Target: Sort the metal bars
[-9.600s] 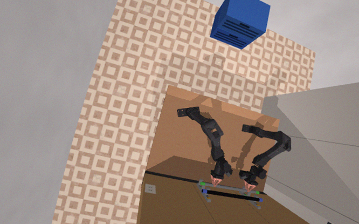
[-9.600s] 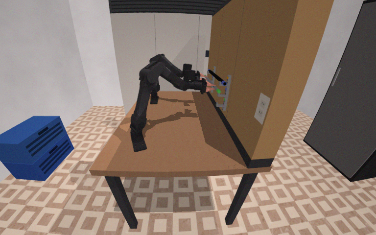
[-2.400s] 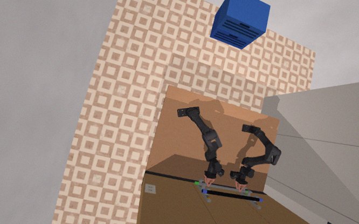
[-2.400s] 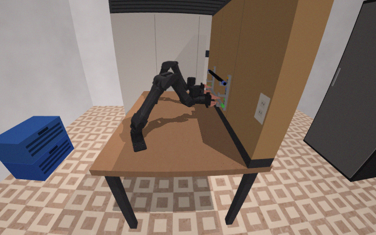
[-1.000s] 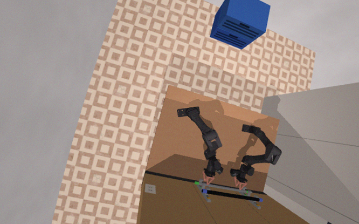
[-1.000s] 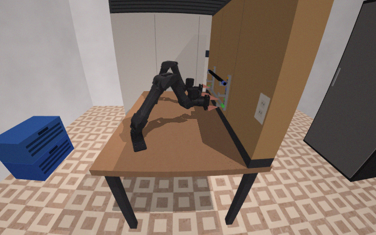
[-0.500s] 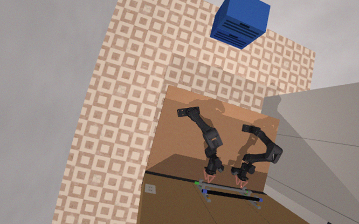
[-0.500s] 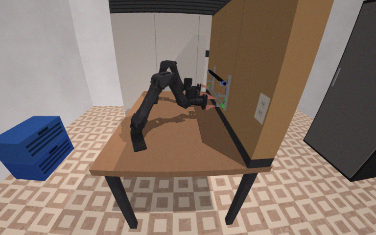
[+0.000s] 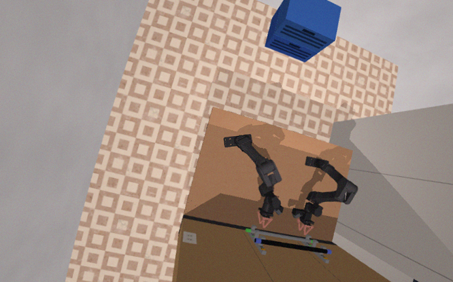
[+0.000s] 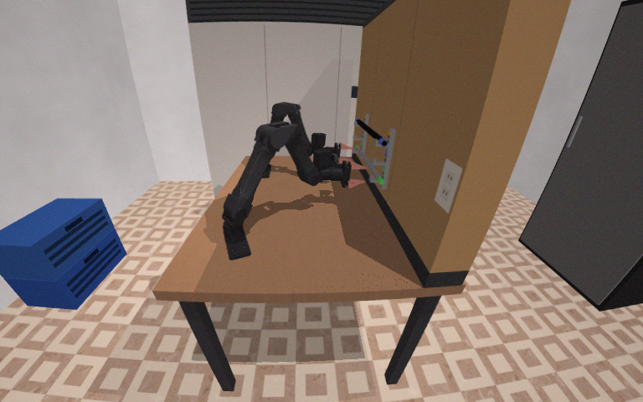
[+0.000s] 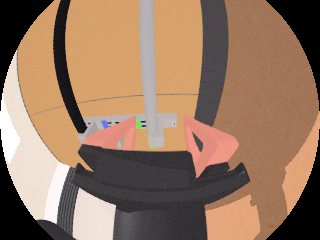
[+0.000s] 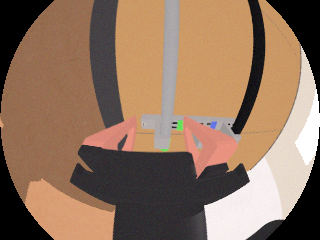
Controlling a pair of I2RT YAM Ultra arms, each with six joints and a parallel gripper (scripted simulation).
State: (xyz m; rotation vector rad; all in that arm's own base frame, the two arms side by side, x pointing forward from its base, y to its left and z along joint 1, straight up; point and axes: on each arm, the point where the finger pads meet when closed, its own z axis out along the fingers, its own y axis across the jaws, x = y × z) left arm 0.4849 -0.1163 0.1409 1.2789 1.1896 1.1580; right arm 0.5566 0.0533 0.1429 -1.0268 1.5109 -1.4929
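Now: left hand 17 cm below the black bar, 15 cm to the left of it and 4 cm short of it. Also, from my left hand: brown wall panel: 28 cm above, 20 cm to the right, 15 cm ahead; black baseboard: 20 cm to the right, 11 cm below, 9 cm ahead.
Now: right hand 4 cm short of the black bar, 15 cm to the right of it and 16 cm below it. From my right hand the other things lie so: brown wall panel: 15 cm ahead, 10 cm to the left, 28 cm above; then black baseboard: 9 cm ahead, 10 cm to the left, 11 cm below.
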